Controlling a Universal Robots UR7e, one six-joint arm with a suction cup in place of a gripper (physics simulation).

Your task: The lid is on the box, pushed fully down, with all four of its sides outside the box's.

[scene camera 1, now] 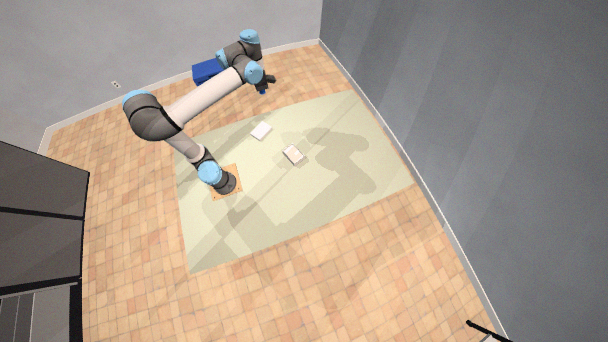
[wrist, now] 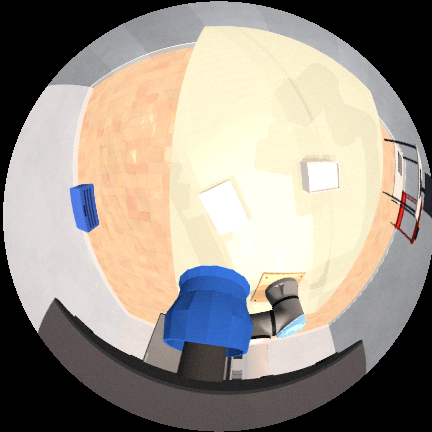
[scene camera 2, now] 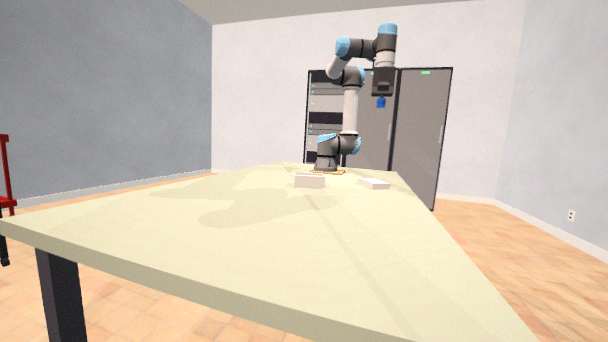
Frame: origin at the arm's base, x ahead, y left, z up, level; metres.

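Seen in the pictures: end effector, tool point: (scene camera 1: 262,92) (wrist: 213,290) (scene camera 2: 380,107); arm's base, origin of the base link: (scene camera 1: 225,183) (wrist: 280,288) (scene camera 2: 325,170).
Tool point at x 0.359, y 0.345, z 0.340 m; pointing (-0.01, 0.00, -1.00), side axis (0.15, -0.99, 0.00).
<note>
Pixels of each thing's middle, then the offset from my tool point to it. Level surfaces: height alone.
- box, body centre: (wrist: 321,174) (scene camera 2: 309,180) (scene camera 1: 293,154) 0.111 m ahead, 0.253 m right, 0.324 m down
- lid, body centre: (wrist: 224,207) (scene camera 2: 373,183) (scene camera 1: 261,131) 0.075 m back, 0.009 m right, 0.335 m down
- table, its level: 0.348 m down
The box (scene camera 1: 293,154) (scene camera 2: 309,180) (wrist: 322,176) is small and white and stands on the table with its open top up. The lid (scene camera 1: 261,131) (scene camera 2: 374,183) (wrist: 225,207) is a shallow white piece that lies flat on the table, apart from the box, with a plain face up. My gripper, a blue suction cup (scene camera 1: 262,92) (scene camera 2: 381,102) (wrist: 214,277), hangs high above table level and points down. It touches neither the lid nor the box and holds nothing, so it is open. The inside of the box is too bright to make out in the wrist view.
The table (scene camera 1: 300,115) (scene camera 2: 250,250) (wrist: 235,100) carries the arm's base on an orange plate (scene camera 1: 236,172). A blue cabinet (scene camera 1: 205,71) (wrist: 84,207) stands on the floor by the wall. Tall grey cabinets (scene camera 2: 422,125) stand behind the arm. The arm's shadow falls around the box.
</note>
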